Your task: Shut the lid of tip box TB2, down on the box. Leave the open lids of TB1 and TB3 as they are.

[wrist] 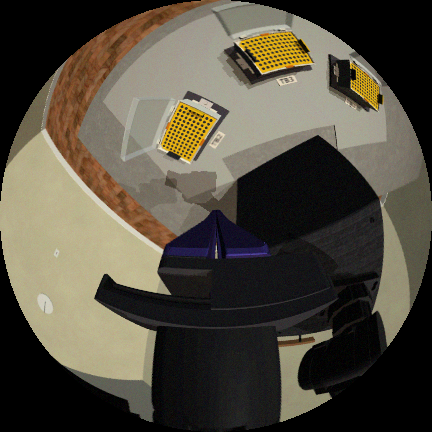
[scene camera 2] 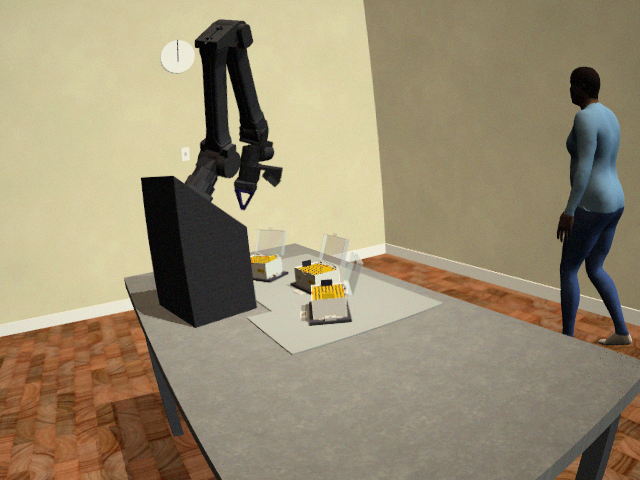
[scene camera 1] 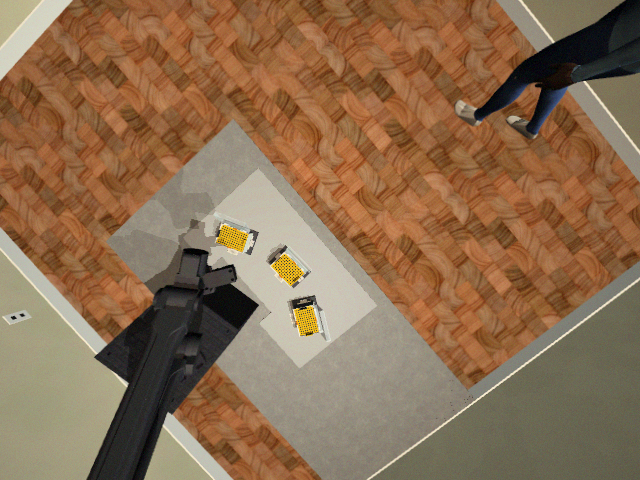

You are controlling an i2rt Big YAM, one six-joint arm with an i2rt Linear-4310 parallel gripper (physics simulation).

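Places are measured from the arm's base along level axes (x ahead, y left, z up), in centimetres.
Pixels of known places: gripper, fingertip midpoint: (wrist: 215, 215) (scene camera 2: 242, 209); arm's base, origin of the base link: (wrist: 347, 295) (scene camera 2: 193, 197) (scene camera 1: 182, 358).
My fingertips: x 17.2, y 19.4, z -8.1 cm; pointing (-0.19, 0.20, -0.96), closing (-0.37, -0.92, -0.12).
Note:
Ahead of a thing's pixels: the offset from my fingertips to its middle. "*": to the spot under its first point. Level surfaces: height alone.
Tip box TB2 @[dx +5.2, dy +7.2, dz -18.0 cm] (scene camera 1: 232, 238) (scene camera 2: 267, 268) (wrist: 189, 131) stands upright with a yellow tip rack; its clear lid @[* dx +10.9, dy +11.9, dz -14.1 cm] (scene camera 2: 270, 241) (wrist: 147, 124) is open and stands up from the hinge side. TB3 @[dx +17.4, dy -15.6, dz -18.0 cm] (scene camera 1: 287, 269) (scene camera 2: 316, 277) (wrist: 275, 51) stands beside it with its lid @[* dx +24.6, dy -13.5, dz -13.8 cm] (scene camera 2: 334, 248) (wrist: 255, 21) open. TB1 (scene camera 1: 307, 320) (scene camera 2: 329, 305) (wrist: 365, 86) also has its lid @[dx +18.7, dy -39.8, dz -14.0 cm] (scene camera 1: 324, 325) (scene camera 2: 353, 273) open. My gripper (scene camera 2: 243, 207) (wrist: 215, 215) is shut and empty, its blue fingertips together, high above the table and apart from TB2. Its fingers are hidden in scene camera 1.
The boxes stand on a light mat @[dz -24.5 cm] (scene camera 1: 346, 294) (scene camera 2: 392, 305) on the grey table @[dz -24.8 cm] (scene camera 1: 372, 392) (scene camera 2: 387, 392). The black wedge-shaped pedestal (scene camera 2: 217, 268) (wrist: 295, 190) rises beside the mat, on the arm's side. A person (scene camera 1: 549, 98) (scene camera 2: 594, 155) stands beyond the table.

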